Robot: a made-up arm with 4 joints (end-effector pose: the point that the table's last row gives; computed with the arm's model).
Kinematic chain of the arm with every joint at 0, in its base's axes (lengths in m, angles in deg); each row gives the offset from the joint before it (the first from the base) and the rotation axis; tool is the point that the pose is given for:
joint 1: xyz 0 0 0.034 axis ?
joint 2: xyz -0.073 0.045 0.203 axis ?
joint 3: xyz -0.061 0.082 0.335 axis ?
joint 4: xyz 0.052 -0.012 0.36 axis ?
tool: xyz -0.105 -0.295 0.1
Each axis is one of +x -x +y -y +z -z.
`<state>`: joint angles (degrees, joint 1 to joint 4).
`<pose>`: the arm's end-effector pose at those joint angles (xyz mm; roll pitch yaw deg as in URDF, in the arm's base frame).
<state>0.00 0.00 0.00 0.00</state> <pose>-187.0 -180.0 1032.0 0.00 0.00 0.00</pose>
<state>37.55 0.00 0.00 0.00</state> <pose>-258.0 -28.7 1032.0 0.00 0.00 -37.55</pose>
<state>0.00 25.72 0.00 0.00</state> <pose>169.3 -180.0 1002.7 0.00 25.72 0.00</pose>
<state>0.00 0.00 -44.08 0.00</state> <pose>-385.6 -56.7 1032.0 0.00 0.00 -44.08</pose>
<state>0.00 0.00 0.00 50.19</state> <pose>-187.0 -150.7 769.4 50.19 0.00 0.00</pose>
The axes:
joint 1: -z
joint 2: +y
joint 3: +z
joint 4: +x

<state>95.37 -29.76 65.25 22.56</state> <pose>-34.9 229.7 926.5 -4.88 -11.99 -27.18</pose>
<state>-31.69 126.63 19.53 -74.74</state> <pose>621.5 519.7 -272.3 81.05 49.14 -179.04</pose>
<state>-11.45 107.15 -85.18 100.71</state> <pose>290.6 237.6 238.3 -6.50 4.61 -79.97</pose>
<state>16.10 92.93 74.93 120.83</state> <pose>335.6 -3.5 343.1 -146.14 15.05 74.69</pose>
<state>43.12 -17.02 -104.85 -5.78</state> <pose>-288.2 617.8 927.6 10.70 4.30 -147.35</pose>
